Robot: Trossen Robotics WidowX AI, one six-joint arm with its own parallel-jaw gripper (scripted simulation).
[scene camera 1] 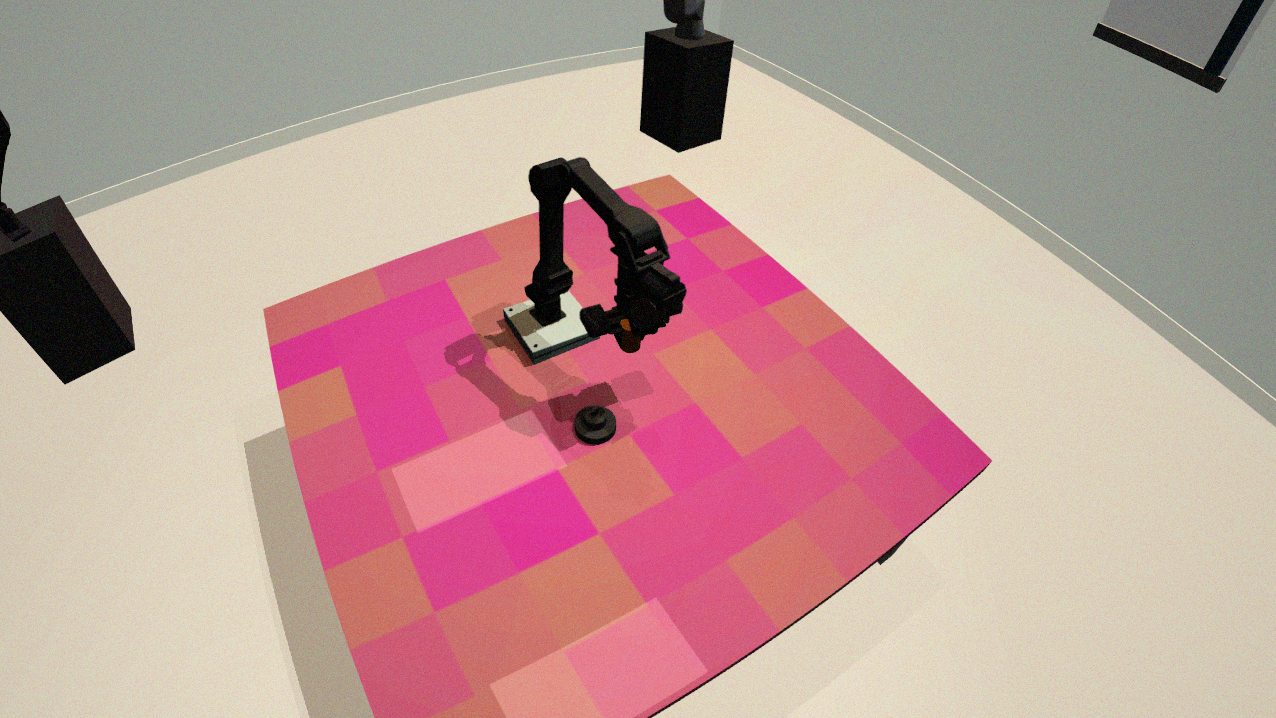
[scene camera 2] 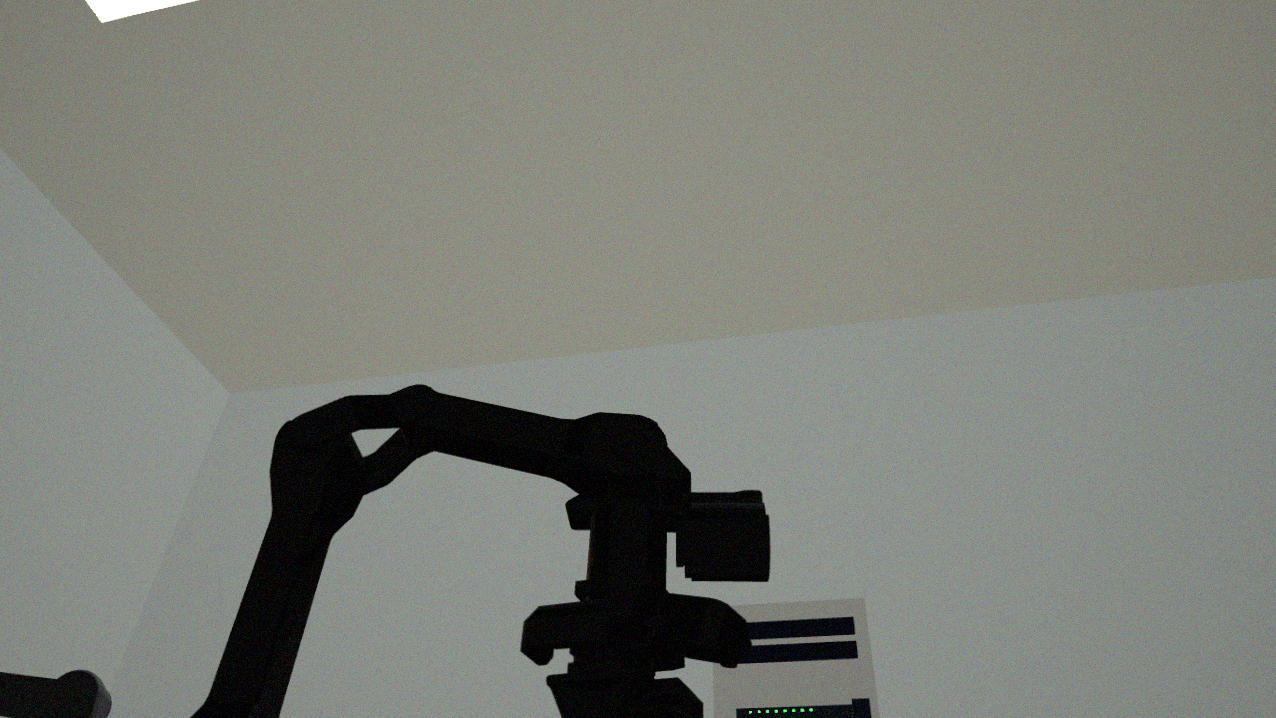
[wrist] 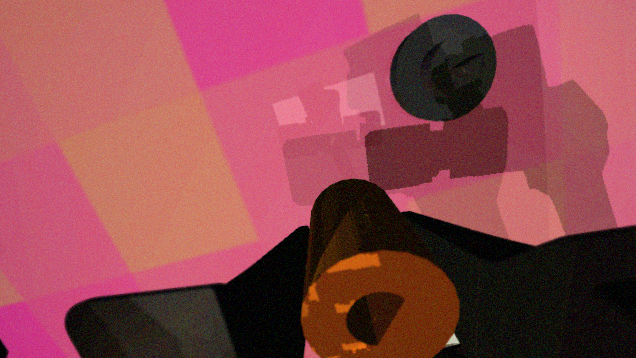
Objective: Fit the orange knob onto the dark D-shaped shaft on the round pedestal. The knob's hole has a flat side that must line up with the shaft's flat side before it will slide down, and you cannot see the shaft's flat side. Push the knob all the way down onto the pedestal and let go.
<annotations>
My gripper (scene camera 1: pixel 630 342) holds an orange knob (wrist: pixel 369 278).
</annotations>
